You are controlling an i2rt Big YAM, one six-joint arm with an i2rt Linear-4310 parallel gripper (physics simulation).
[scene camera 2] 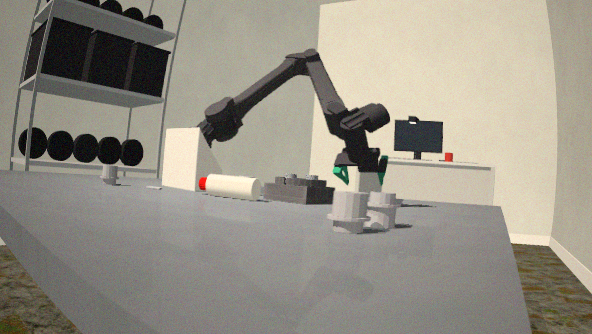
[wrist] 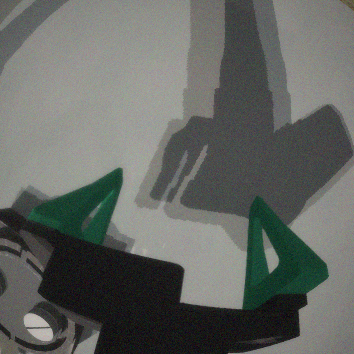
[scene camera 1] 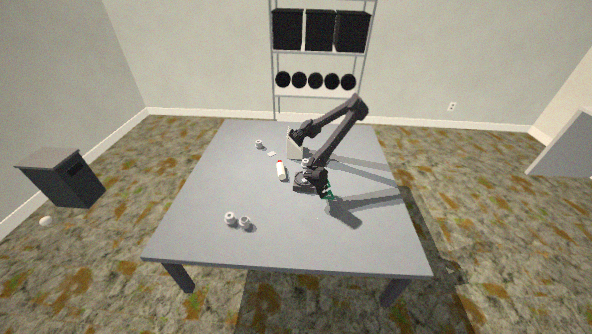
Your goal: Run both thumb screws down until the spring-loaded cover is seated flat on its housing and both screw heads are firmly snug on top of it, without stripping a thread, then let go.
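Frame: origin at the arm's base, x ahead, y left, z up, level; metres.
Seen in the pictures: gripper, fingertip midpoint: (scene camera 2: pixel 365 184) (wrist: pixel 188 188) (scene camera 1: pixel 331 192); arm's base at its link origin: (scene camera 2: pixel 191 148) (scene camera 1: pixel 295 138).
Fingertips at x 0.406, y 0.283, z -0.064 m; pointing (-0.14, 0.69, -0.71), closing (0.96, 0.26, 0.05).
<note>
Pixels of each thing's top centre, then the offset from my fingertips to it. "spot": a spot on its surface instead.
- dark grey housing at its top centre: (wrist: pixel 13 303) (scene camera 2: pixel 301 178) (scene camera 1: pixel 304 177) dx -0.090, dy -0.165, dz +0.003 m
- slotted screw head at a spot on its surface: (wrist: pixel 39 326) spot: dx -0.057, dy -0.160, dz +0.014 m
- white bottle with a red cap, top centre: (scene camera 2: pixel 228 175) (scene camera 1: pixel 280 166) dx -0.171, dy -0.330, dz -0.003 m
- fitting at its top centre: (scene camera 2: pixel 110 165) (scene camera 1: pixel 258 141) dx -0.413, dy -0.554, dz -0.003 m
The dark grey housing (scene camera 1: pixel 302 189) (scene camera 2: pixel 292 193) stands on the table beside my gripper. A round cover sits on its top. Two screw heads show there in the scene camera 2 view, a left one (scene camera 2: pixel 290 176) and a right one (scene camera 2: pixel 311 177). In the wrist view one slotted screw head (wrist: pixel 39 326) shows at the lower left, and the other is cut off by the left edge. I cannot tell whether the cover is flat or the screws snug. My gripper (scene camera 1: pixel 328 191) (scene camera 2: pixel 363 175) (wrist: pixel 188 188) is open and empty, to the side of the housing, pointing down above the table.
A white bottle with a red cap (scene camera 1: pixel 281 171) (scene camera 2: pixel 231 187) lies beside the housing. A pale wedge block (scene camera 1: pixel 294 149) (scene camera 2: pixel 180 160) stands near the arm's base. Two pale flanged fittings (scene camera 1: pixel 230 218) (scene camera 1: pixel 244 222) stand near the front; another fitting (scene camera 1: pixel 258 144) (scene camera 2: pixel 109 174) is farther back.
</note>
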